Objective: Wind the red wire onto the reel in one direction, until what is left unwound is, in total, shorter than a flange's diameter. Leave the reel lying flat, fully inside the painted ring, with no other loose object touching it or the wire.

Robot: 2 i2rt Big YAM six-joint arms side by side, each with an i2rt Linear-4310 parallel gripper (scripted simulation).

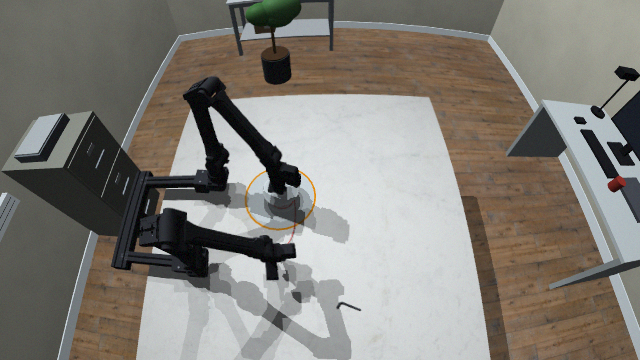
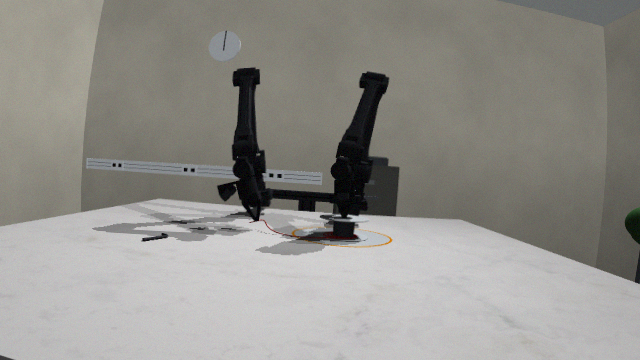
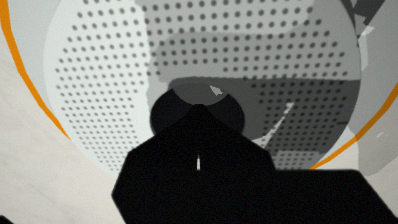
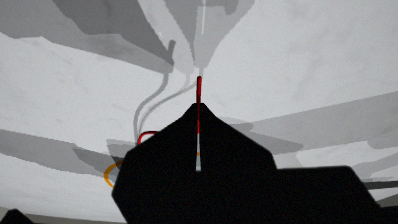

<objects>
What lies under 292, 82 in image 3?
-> A reel.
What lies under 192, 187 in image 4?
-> The right gripper.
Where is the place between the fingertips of the left gripper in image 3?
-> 198, 111
</objects>
